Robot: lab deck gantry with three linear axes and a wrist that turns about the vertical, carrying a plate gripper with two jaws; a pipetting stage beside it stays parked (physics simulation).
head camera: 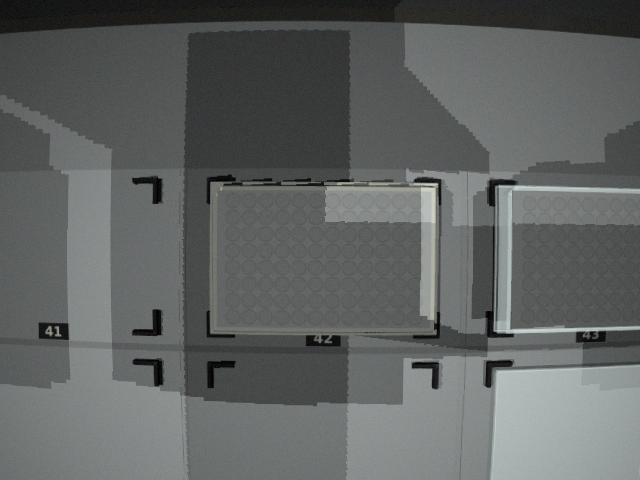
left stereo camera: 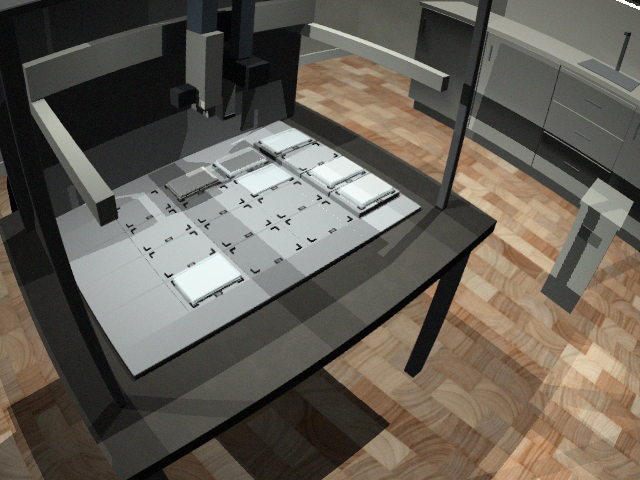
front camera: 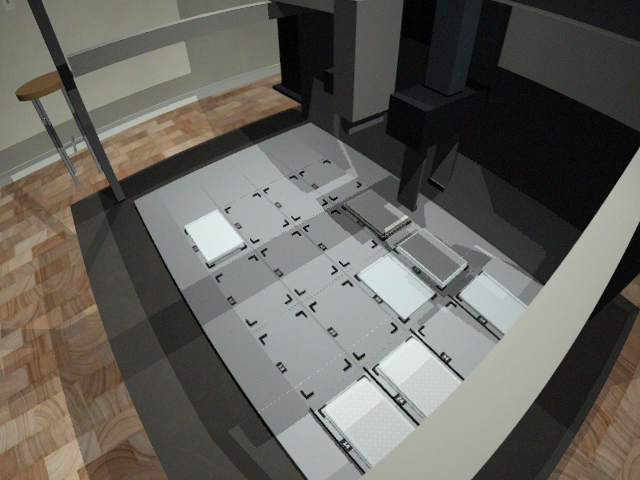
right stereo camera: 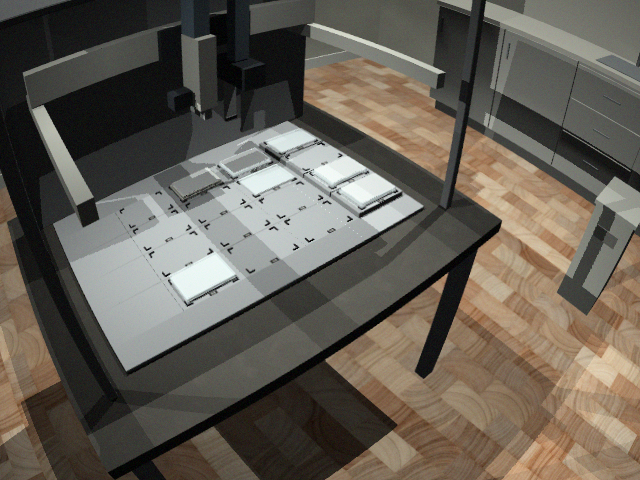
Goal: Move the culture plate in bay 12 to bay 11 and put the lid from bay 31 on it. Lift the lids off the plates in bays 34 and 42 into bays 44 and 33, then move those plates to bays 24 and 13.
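Places are measured from the robot's base along level axes (x ahead, y left, z up), in metres.
Where they show: gripper, fingertip midpoint: [left stereo camera: 237,123] [front camera: 422,195] [right stereo camera: 238,124]; robot's base, origin of the base link: [left stereo camera: 193,306] [front camera: 186,231] [right stereo camera: 188,305].
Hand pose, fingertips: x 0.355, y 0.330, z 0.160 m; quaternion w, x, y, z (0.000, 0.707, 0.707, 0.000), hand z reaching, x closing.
Note:
Things, the pixels of their top centre, and the offset from my fingertips.
- beige-rimmed plate, middle of its top: [head camera: 324,259] [front camera: 376,209] [left stereo camera: 192,180] [right stereo camera: 195,181] dx -0.127, dy +0.034, dz -0.146 m
- well plate, middle of its top: [front camera: 423,377] [right stereo camera: 339,168] [left stereo camera: 337,168] dx +0.201, dy -0.180, dz -0.131 m
- white-rimmed plate, middle of its top: [head camera: 608,260] [front camera: 432,253] [left stereo camera: 240,159] [right stereo camera: 244,160] dx +0.037, dy +0.034, dz -0.146 m
My gripper [front camera: 422,196] [left stereo camera: 238,121] [right stereo camera: 238,124] is open and empty, raised above the back side of the deck; it does not show in the head view. The beige-rimmed plate [front camera: 374,211] [head camera: 320,258] [left stereo camera: 192,182] [right stereo camera: 196,184] sits in bay 42, its wells visible. A pale, flat lid [front camera: 395,286] [head camera: 563,428] [left stereo camera: 263,179] lies in bay 33, and another lid [front camera: 491,297] [left stereo camera: 285,140] in bay 44. A well plate [front camera: 418,374] [left stereo camera: 337,171] sits in bay 24. The white, lidded plate [front camera: 214,235] [left stereo camera: 206,279] [right stereo camera: 202,277] sits in bay 11. Bays 13 and 34 hold no plate.
A white-rimmed plate [front camera: 431,257] [head camera: 573,258] [left stereo camera: 241,161] stands in bay 43, beside the bay 42 plate. Another plate [front camera: 369,421] [left stereo camera: 366,189] stands in bay 14. The beige pipetting column [front camera: 367,62] [left stereo camera: 203,67] hangs beside the gripper.

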